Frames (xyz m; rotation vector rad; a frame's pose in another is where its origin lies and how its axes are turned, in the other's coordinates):
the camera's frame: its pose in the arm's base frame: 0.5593 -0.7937 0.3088 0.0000 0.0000 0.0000
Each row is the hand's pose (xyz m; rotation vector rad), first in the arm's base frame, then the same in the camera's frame.
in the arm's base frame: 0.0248 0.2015 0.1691 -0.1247 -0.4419 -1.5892
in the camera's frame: -0.5345 0.9952 -0.1397 -0.1247 -0.4419 -1.5892
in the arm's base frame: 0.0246 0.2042 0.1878 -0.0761 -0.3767 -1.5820
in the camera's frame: -0.5347 0.9979 -0.1210 -0.0761 -0.3767 -1.5820
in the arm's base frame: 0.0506 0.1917 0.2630 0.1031 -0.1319 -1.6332
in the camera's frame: -0.5087 0.9854 -0.0458 0.1031 -0.1319 -1.6332
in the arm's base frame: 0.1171 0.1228 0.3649 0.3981 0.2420 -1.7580
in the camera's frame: -0.4422 0.9165 0.0561 0.3981 0.2420 -1.7580
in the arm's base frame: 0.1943 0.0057 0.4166 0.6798 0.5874 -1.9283
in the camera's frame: -0.3650 0.7994 0.1078 0.6798 0.5874 -1.9283
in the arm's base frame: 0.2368 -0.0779 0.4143 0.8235 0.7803 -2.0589
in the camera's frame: -0.3225 0.7158 0.1055 0.8235 0.7803 -2.0589
